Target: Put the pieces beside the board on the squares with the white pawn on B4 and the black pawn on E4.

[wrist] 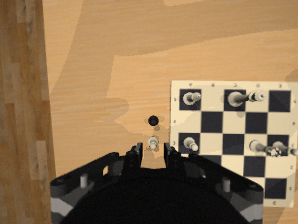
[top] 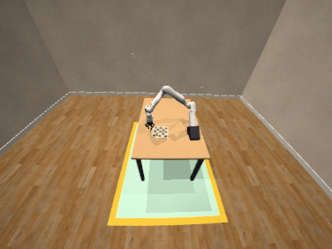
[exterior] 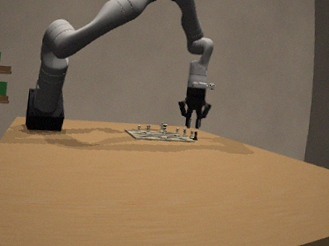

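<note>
The black pawn lies 40 mm to the right of my hand, 40 mm below it and 10 mm behind it. The rest, counted from my hand: chessboard: 140 mm behind, 50 mm below, 20 mm to the left.
</note>
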